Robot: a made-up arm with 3 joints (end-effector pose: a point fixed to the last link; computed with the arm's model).
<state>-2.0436 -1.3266 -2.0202</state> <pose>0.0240 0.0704 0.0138 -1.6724 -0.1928 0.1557</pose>
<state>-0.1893 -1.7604 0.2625</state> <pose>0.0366 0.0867 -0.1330 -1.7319 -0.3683 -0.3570</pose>
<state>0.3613 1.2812 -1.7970</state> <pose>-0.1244 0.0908 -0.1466 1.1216 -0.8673 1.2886</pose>
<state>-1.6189 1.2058 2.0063</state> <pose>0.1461 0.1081 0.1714 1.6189 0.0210 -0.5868</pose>
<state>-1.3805 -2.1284 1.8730</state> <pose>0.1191 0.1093 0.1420 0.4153 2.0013 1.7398</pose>
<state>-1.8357 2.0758 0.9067</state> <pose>0.0464 0.0923 0.1209 1.5145 -0.3126 1.1230</pose>
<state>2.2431 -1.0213 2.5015</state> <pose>-0.1161 0.0583 -0.0139 -1.9343 0.1089 -0.5263</pose>
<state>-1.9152 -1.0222 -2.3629</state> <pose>0.0136 0.0313 0.0406 -1.8069 -0.0244 0.7365</pose>
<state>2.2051 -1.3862 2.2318</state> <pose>-0.1277 0.0883 -0.0184 -1.6789 0.0962 -0.1386</pose>
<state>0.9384 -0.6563 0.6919</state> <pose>-0.1061 0.1507 -0.0944 -0.8774 0.6443 -0.3150</pose>
